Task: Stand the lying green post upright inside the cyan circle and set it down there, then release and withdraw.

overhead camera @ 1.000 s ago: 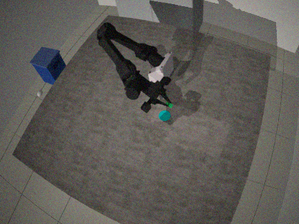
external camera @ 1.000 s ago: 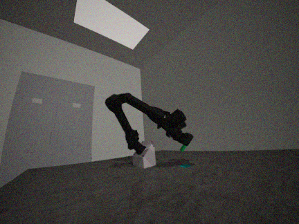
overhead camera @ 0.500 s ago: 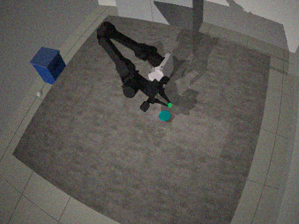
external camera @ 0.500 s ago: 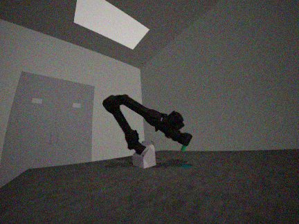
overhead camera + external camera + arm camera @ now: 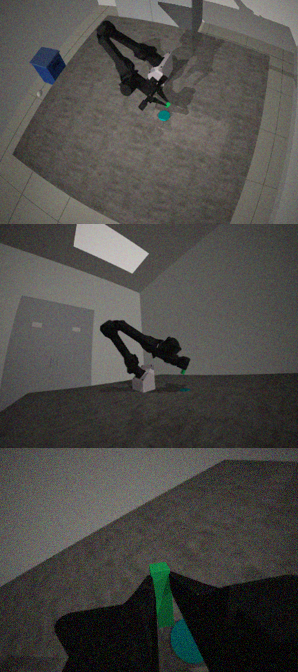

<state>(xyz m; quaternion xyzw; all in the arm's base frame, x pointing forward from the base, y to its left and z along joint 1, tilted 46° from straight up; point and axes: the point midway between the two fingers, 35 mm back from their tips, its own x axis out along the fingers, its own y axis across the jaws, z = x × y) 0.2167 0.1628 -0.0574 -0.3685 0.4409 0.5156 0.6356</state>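
The cyan circle lies 30 mm to the right of my gripper tip and 130 mm below it. From my gripper tip the other things lie so: green post: 10 mm behind, 10 mm to the right, 20 mm below.
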